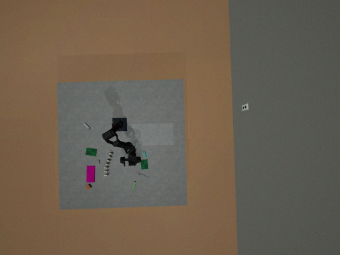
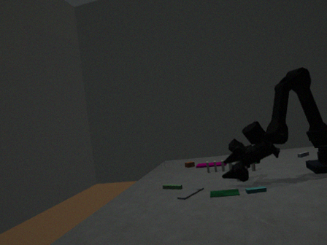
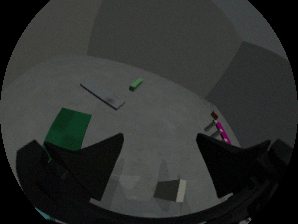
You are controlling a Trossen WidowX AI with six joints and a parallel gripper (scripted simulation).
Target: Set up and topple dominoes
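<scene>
My gripper tip is now 120 mm to the right of the thin grey bar, 120 mm short of it and 50 mm above it. Round my gripper tip: green bar 210 mm ahead, 50 mm below, 30 mm to the left.
</scene>
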